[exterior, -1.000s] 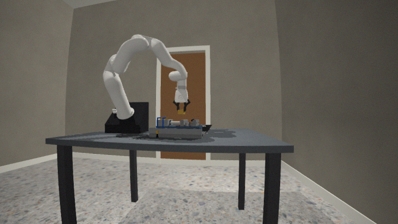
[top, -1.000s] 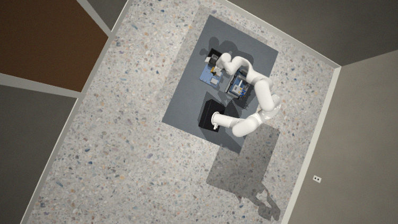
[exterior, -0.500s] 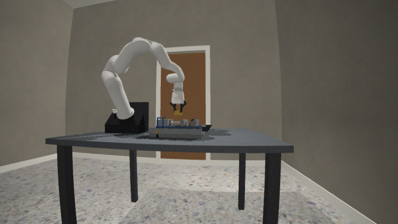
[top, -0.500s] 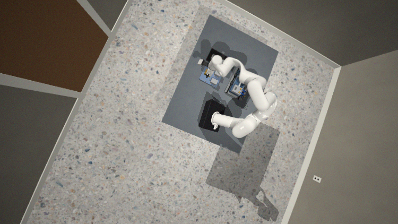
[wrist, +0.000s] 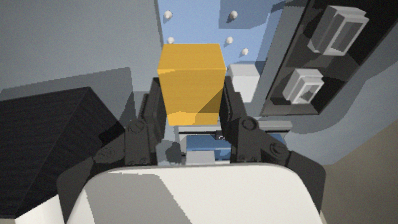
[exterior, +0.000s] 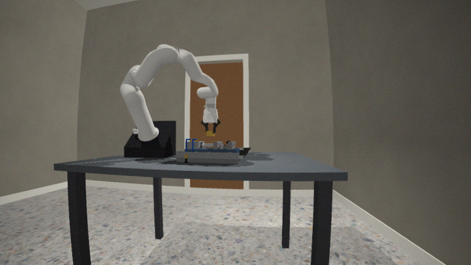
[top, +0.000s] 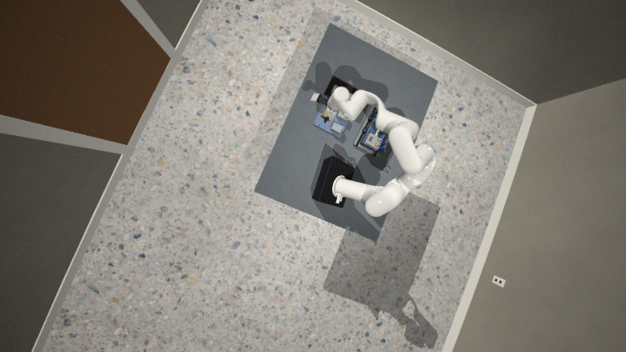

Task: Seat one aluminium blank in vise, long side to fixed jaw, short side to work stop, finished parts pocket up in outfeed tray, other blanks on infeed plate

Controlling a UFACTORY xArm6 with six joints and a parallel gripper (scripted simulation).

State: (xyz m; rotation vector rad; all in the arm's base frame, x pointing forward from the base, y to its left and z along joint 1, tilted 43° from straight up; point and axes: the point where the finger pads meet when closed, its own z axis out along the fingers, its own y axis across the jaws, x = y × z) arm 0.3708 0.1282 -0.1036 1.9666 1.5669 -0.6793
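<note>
My gripper is now 20 mm above the brass blank. Round my hand: vise (40 mm ahead, 340 mm to the right, 130 mm below).
</note>
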